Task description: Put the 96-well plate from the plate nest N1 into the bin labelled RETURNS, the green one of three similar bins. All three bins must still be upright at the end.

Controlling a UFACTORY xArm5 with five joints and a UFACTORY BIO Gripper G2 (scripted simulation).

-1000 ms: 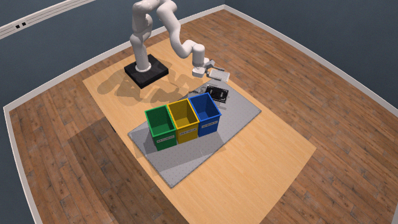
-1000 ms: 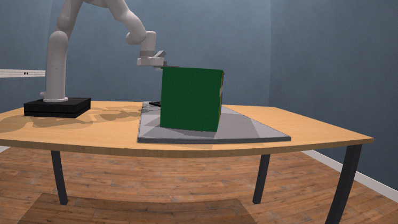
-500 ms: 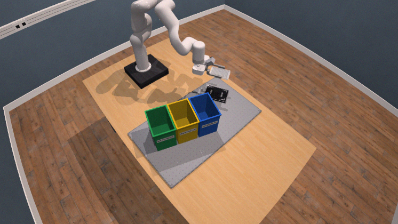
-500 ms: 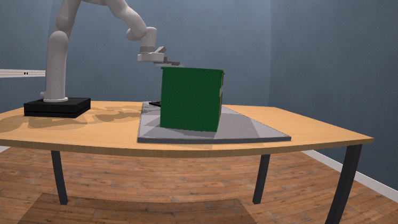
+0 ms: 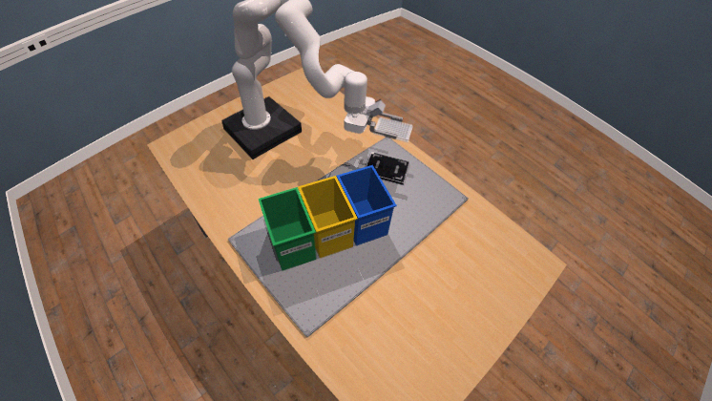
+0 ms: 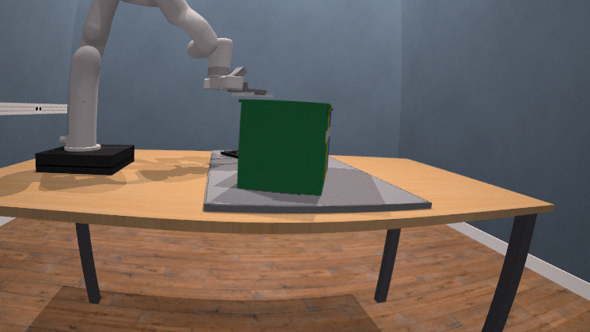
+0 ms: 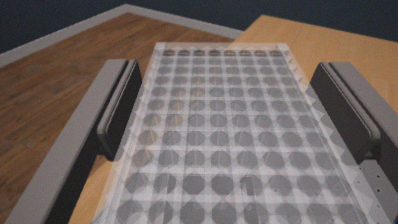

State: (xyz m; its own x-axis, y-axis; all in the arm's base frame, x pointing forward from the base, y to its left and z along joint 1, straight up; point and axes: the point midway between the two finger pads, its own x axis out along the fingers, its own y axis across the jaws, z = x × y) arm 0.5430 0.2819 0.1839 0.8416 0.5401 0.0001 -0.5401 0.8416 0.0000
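My hand is 50 cm to the left of the green bin, 14 cm above it and 5 cm short of it. From my hand the other things lie so: black plate nest N1: 22 cm below; then blue bin: 24 cm to the right, 14 cm below, 13 cm ahead; then clear 96-well plate: 1 cm below.
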